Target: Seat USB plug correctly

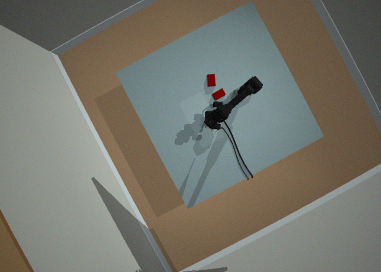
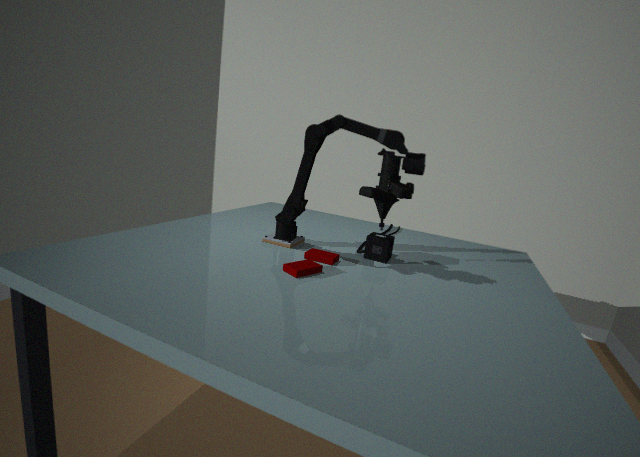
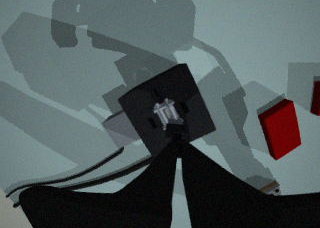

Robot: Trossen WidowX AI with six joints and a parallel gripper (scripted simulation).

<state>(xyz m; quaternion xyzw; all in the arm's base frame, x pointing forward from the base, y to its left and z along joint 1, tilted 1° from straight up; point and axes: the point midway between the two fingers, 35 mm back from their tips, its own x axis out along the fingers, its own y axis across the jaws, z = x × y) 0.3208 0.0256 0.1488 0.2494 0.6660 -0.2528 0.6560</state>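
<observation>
Right now my gripper tip is 2 cm above the silver USB plug.
</observation>
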